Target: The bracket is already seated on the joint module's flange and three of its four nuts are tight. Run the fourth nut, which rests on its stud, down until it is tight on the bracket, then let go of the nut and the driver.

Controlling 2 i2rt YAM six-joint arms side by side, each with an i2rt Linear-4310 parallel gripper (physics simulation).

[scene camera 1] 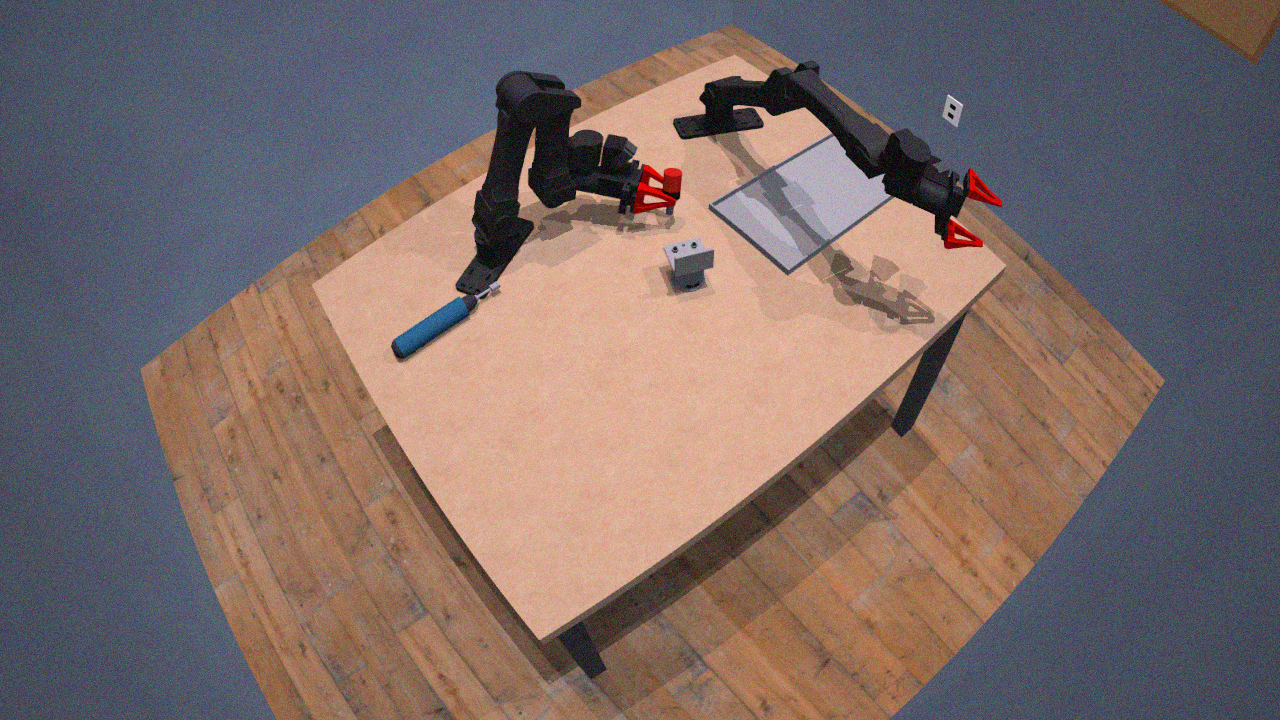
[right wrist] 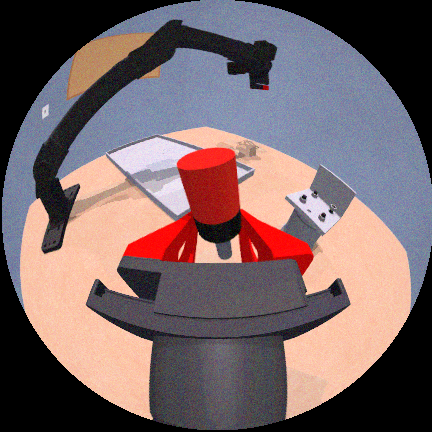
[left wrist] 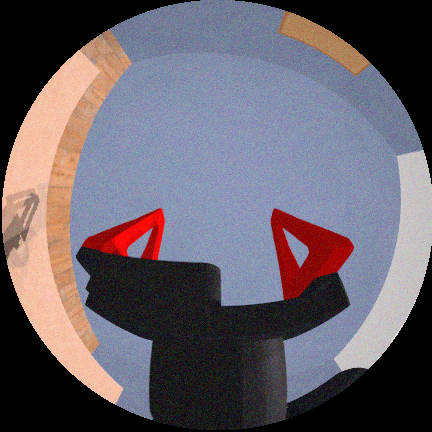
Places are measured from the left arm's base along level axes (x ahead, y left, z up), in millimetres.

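Pixels of known places: left gripper, fingertip midpoint: (scene camera 1: 992, 224) (left wrist: 217, 214); right gripper, fingertip midpoint: (scene camera 1: 677, 197) (right wrist: 217, 215); left arm's base, link origin: (scene camera 1: 718, 124) (right wrist: 60, 214); right arm's base, link origin: (scene camera 1: 495, 256).
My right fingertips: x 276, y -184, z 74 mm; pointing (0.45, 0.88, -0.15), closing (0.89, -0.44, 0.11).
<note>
For each thing: its middle in the pictures, then the offset to it from my right fingertips.
- grey bracket, body centre: (right wrist: 322, 196) (scene camera 1: 688, 249) dx +139, dy -23, dz +8 mm
- upright joint module, body centre: (right wrist: 307, 220) (scene camera 1: 688, 265) dx +139, dy -23, dz -37 mm
- lighter nut, body centre: (right wrist: 332, 207) dx +157, dy -40, dz -1 mm
- driver, body centre: (right wrist: 217, 217) (scene camera 1: 671, 192) dx -6, dy -10, dz +9 mm
- grey-rimmed tray, body centre: (scene camera 1: 816, 192) (right wrist: 161, 156) dx -5, dy +307, dz -66 mm
- blue-handled tool, body centre: (scene camera 1: 445, 318) dx +108, dy -471, dz -54 mm
The grey bracket (scene camera 1: 693, 260) (right wrist: 334, 189) sits on the upright joint module (scene camera 1: 688, 280) (right wrist: 304, 227) near the table's middle. Several nuts show on its flat plate in the right wrist view; the one nearest the upright face, a lighter nut (right wrist: 333, 207), seems to sit higher than the others. My right gripper (scene camera 1: 669, 191) (right wrist: 217, 215) is shut on the driver (scene camera 1: 672, 180) (right wrist: 212, 185), which has a red handle, black collar and grey tip pointing down. It is above the table, behind the bracket and apart from it. My left gripper (scene camera 1: 990, 223) (left wrist: 217, 214) is open and empty, far from the bracket.
A grey-rimmed tray (scene camera 1: 750, 240) (right wrist: 141, 186) lies right of the bracket in scene camera 1, partly under my left arm (scene camera 1: 841, 120) (right wrist: 115, 75). A blue-handled tool (scene camera 1: 431, 328) lies by the right arm's base at the table's left edge.
</note>
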